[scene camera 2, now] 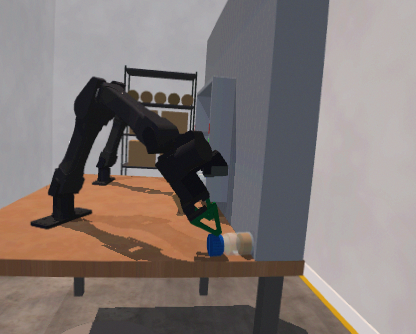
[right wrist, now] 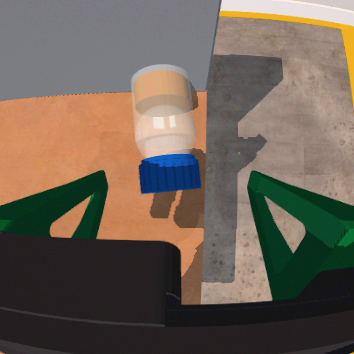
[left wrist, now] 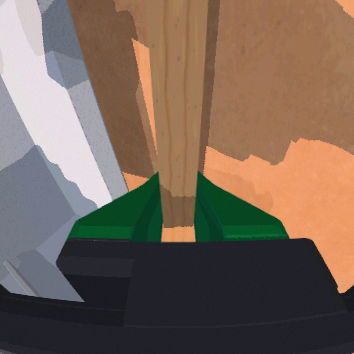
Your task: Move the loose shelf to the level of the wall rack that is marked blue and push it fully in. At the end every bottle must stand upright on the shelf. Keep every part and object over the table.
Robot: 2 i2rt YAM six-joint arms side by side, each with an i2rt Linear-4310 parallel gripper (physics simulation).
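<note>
The loose shelf [left wrist: 181, 100], a wooden board seen narrow in the left wrist view, is between the closed fingers of my left gripper [left wrist: 177, 177]. A clear bottle [scene camera 2: 235, 243] [right wrist: 164, 120] with tan contents and a blue cap lies on its side, cap away from the grey wall, near the table's end. My right gripper [scene camera 2: 212, 218] [right wrist: 177, 178] is open, its fingers above and on either side of the cap end. The wall rack [scene camera 2: 223, 140] shows side-on in scene camera 2; its blue mark does not show. No bottle shows on the visible part of the shelf.
The table [scene camera 2: 30, 245] [right wrist: 50, 140] ends right beside the bottle, with floor [right wrist: 310, 125] beyond. The grey wall panel [scene camera 2: 290, 130] [right wrist: 90, 45] stands at the bottle's base end. A black storage rack [scene camera 2: 160, 74] with boxes stands in the background.
</note>
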